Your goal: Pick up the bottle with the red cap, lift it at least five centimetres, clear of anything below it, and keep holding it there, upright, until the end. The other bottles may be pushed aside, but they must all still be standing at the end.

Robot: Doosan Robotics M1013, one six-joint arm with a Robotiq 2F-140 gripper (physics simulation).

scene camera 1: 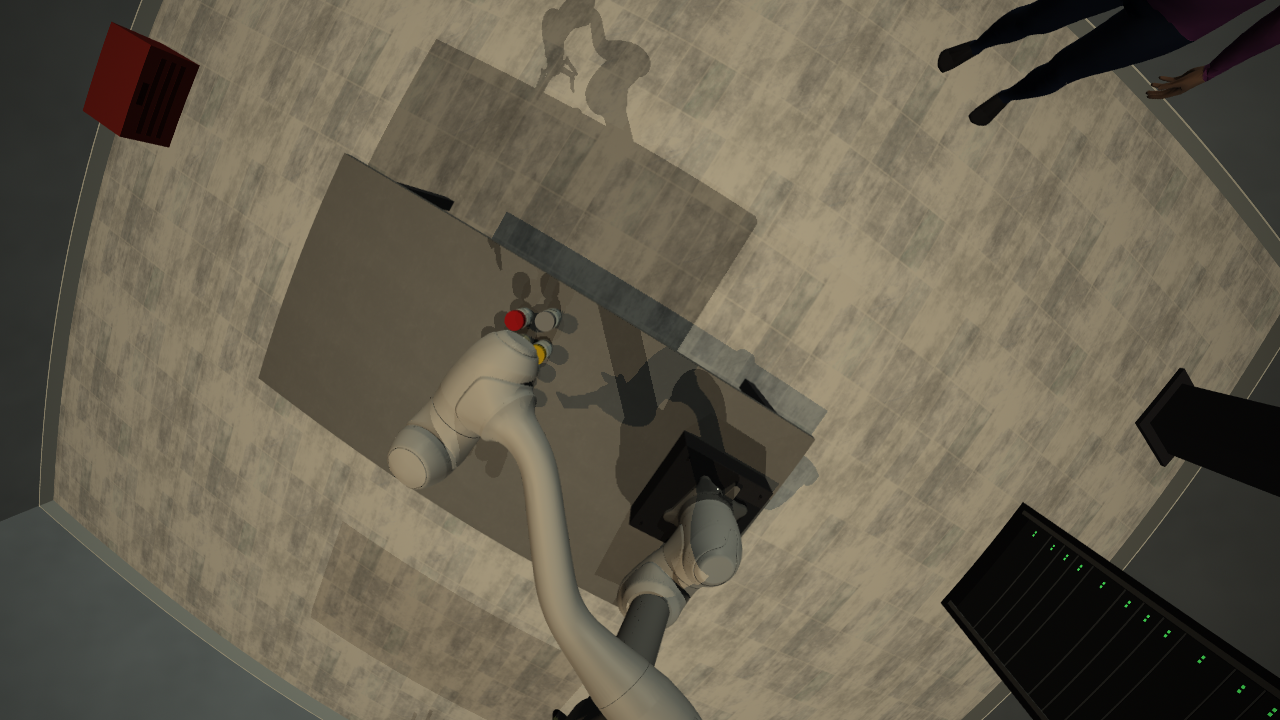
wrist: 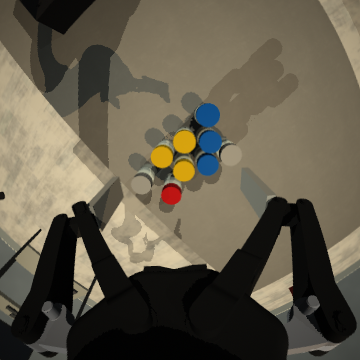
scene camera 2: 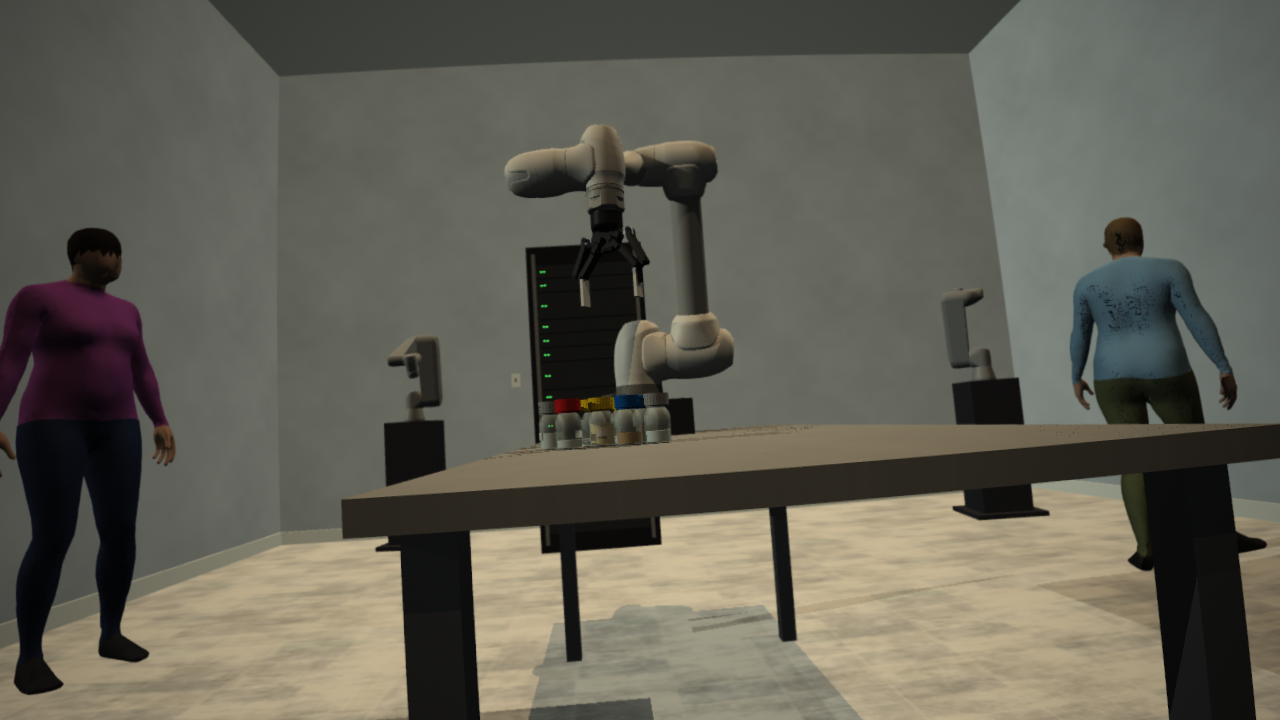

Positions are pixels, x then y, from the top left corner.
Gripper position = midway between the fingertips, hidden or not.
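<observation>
The gripper is visible in the wrist view (179,182); the gripper can also be seen in scene camera 2 (611,302).
</observation>
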